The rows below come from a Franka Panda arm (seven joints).
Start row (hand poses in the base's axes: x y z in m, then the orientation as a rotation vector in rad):
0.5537, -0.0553, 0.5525, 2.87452, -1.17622, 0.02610
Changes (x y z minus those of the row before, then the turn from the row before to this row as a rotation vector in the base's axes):
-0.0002, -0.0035, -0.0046, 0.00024, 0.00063, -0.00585
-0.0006, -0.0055, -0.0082, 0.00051, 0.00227, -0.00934
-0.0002, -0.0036, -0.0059, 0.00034, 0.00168, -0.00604
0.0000, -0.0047, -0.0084, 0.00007, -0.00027, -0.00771
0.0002, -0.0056, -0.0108, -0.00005, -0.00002, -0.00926
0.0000, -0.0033, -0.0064, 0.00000, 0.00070, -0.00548
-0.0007, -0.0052, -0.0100, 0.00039, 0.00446, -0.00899
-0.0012, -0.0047, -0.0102, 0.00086, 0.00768, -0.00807
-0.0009, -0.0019, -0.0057, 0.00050, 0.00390, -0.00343
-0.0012, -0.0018, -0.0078, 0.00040, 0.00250, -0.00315
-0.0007, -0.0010, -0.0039, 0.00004, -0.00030, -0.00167
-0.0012, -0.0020, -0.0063, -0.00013, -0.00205, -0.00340
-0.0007, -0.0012, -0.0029, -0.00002, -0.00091, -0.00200
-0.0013, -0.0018, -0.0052, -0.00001, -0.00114, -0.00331
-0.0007, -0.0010, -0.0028, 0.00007, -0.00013, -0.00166
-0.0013, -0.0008, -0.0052, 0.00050, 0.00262, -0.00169
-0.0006, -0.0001, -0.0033, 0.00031, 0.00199, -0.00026
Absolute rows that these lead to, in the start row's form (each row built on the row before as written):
0.5535, -0.0588, 0.5479, 2.87102, -1.18458, 0.02489
0.5529, -0.0643, 0.5397, 2.86508, -1.19774, 0.02107
0.5527, -0.0679, 0.5338, 2.86114, -1.20620, 0.01829
0.5527, -0.0726, 0.5254, 2.85658, -1.21728, 0.01842
0.5529, -0.0782, 0.5146, 2.85083, -1.23046, 0.01822
0.5529, -0.0815, 0.5082, 2.84718, -1.23813, 0.01707
0.5522, -0.0867, 0.4982, 2.84032, -1.25021, 0.01022
0.5510, -0.0914, 0.4880, 2.83323, -1.26051, -0.00146
0.5501, -0.0933, 0.4823, 2.83008, -1.26480, -0.00741
0.5489, -0.0951, 0.4745, 2.82751, -1.26892, -0.01130
0.5482, -0.0961, 0.4706, 2.82660, -1.27136, -0.01096
0.5470, -0.0981, 0.4643, 2.82509, -1.27652, -0.00809
0.5463, -0.0993, 0.4614, 2.82413, -1.27952, -0.00686
0.5450, -0.1011, 0.4562, 2.82242, -1.28442, -0.00535
0.5443, -0.1021, 0.4534, 2.82146, -1.28681, -0.00526
0.5430, -0.1029, 0.4482, 2.81982, -1.28886, -0.00933
0.5424, -0.1030, 0.4449, 2.81917, -1.28894, -0.01234

